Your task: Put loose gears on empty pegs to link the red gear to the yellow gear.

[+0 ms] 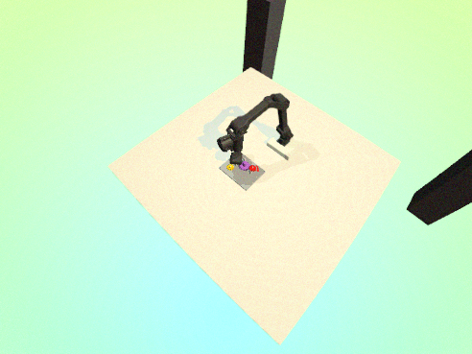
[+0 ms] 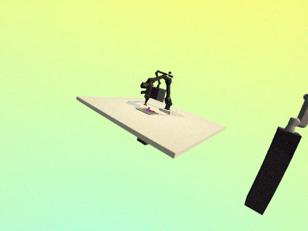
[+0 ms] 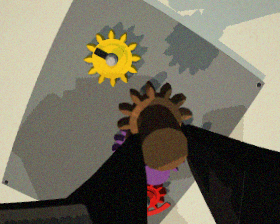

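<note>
Right now the yellow gear is 4 cm ahead of my gripper tip, 1 cm to the right of it and 7 cm below it. Round my gripper tip: red gear: 5 cm behind, 9 cm to the left, 7 cm below; then purple gear: 3 cm behind, 4 cm to the left, 6 cm below; then brown gear: 1 cm below.
</note>
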